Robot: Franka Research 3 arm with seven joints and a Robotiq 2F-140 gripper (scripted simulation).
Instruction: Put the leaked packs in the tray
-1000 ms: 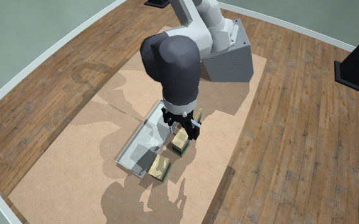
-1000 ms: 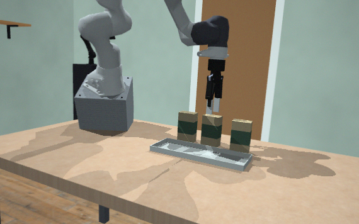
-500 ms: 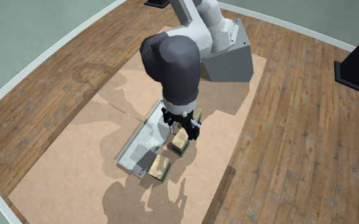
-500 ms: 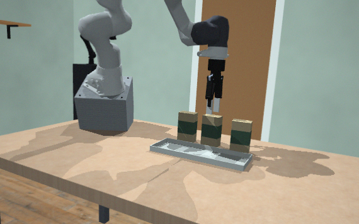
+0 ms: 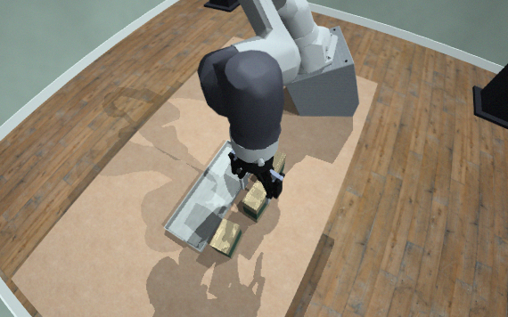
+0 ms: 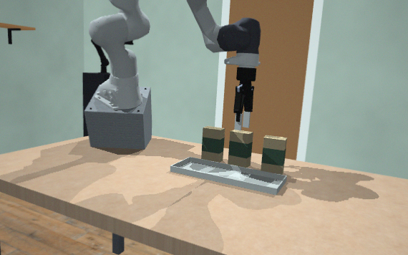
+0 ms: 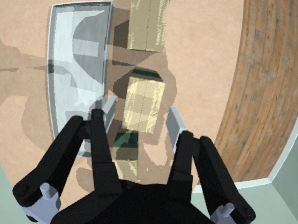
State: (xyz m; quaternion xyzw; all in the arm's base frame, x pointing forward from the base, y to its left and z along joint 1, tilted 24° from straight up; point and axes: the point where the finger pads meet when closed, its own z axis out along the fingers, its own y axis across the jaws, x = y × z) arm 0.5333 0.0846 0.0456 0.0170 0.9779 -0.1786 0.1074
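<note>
Now: hand 1 cm short of the tray, 16 cm to the left of it and 17 cm above it.
</note>
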